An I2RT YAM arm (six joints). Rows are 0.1 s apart.
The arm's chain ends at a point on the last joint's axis. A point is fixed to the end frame.
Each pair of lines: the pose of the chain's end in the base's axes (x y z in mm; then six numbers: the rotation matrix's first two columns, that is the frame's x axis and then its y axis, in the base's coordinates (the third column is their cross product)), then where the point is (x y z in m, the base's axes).
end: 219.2 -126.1 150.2 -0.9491 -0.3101 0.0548 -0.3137 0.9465 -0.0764
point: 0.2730 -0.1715 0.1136
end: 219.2 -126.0 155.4 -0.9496 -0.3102 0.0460 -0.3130 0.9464 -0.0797
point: 0.2733 -0.1714 0.1193
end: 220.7 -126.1 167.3 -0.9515 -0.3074 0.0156 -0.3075 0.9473 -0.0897
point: 0.2758 -0.1716 0.1330
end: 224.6 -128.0 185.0 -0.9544 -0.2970 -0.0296 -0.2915 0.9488 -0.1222
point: 0.2809 -0.1747 0.1544
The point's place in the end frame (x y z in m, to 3 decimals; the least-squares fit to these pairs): -0.039 -0.057 0.039
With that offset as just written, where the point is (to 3 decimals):
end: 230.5 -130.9 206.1 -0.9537 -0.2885 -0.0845 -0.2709 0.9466 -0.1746
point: 0.288 -0.179 0.181
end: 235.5 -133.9 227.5 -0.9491 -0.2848 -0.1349 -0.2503 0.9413 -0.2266
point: 0.294 -0.184 0.208
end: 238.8 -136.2 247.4 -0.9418 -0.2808 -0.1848 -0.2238 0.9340 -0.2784
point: 0.298 -0.187 0.234
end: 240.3 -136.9 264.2 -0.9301 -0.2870 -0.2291 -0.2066 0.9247 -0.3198
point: 0.300 -0.188 0.256
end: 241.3 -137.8 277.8 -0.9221 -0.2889 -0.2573 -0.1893 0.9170 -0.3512
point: 0.301 -0.190 0.273
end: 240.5 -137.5 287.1 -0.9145 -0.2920 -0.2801 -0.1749 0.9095 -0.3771
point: 0.300 -0.189 0.285
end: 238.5 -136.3 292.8 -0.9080 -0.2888 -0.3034 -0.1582 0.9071 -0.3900
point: 0.298 -0.189 0.293
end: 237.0 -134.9 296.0 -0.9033 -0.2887 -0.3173 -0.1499 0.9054 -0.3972
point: 0.296 -0.187 0.297
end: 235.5 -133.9 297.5 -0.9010 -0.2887 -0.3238 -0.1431 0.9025 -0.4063
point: 0.295 -0.187 0.300
